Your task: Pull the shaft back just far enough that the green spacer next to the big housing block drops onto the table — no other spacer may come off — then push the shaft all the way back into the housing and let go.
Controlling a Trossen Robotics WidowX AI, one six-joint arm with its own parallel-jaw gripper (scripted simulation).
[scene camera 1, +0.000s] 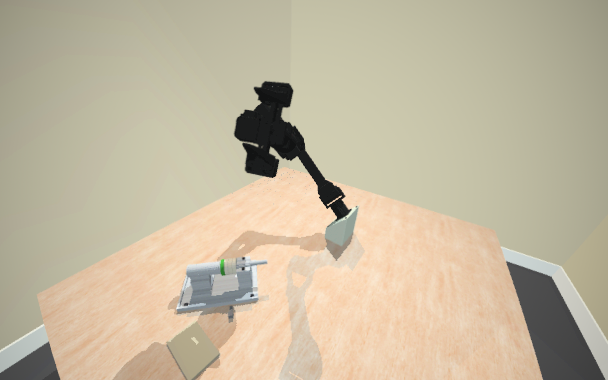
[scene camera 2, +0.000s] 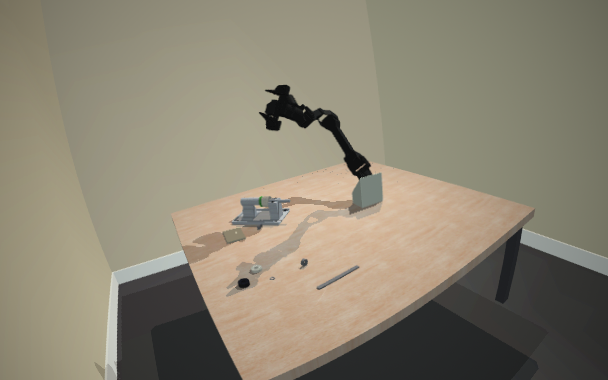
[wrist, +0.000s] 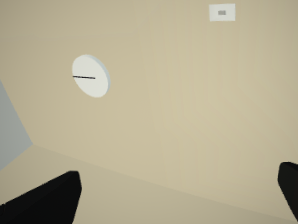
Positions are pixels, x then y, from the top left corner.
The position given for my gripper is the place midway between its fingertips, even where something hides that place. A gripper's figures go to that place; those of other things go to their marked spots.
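Housing block (scene camera 1: pixel 204 287): 0.72 m from the lens. My gripper (scene camera 1: pixel 250 115): 0.35 m from the lens.
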